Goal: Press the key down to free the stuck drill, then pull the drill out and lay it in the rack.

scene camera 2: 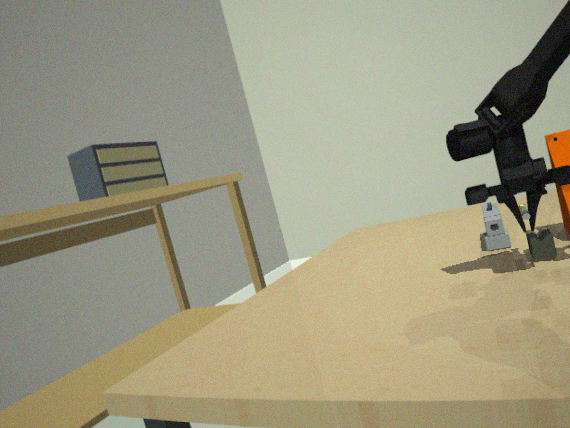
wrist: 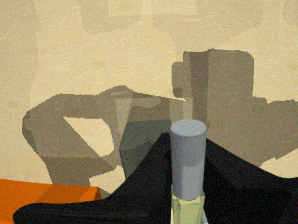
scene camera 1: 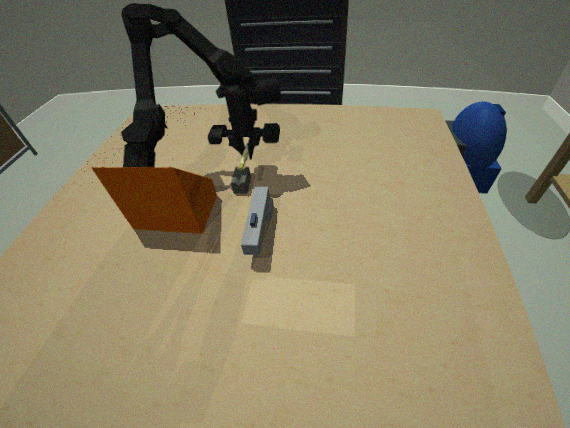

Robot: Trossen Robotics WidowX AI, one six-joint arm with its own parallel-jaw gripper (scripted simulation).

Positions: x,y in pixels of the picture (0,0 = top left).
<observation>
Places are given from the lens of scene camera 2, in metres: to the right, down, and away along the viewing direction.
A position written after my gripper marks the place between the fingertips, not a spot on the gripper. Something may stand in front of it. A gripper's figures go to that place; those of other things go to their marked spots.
my gripper [scene camera 2: 528,231]: 0.44, 0.03, 0.76
long light grey block [scene camera 2: 496,237]: 0.45, 0.05, 0.91
</observation>
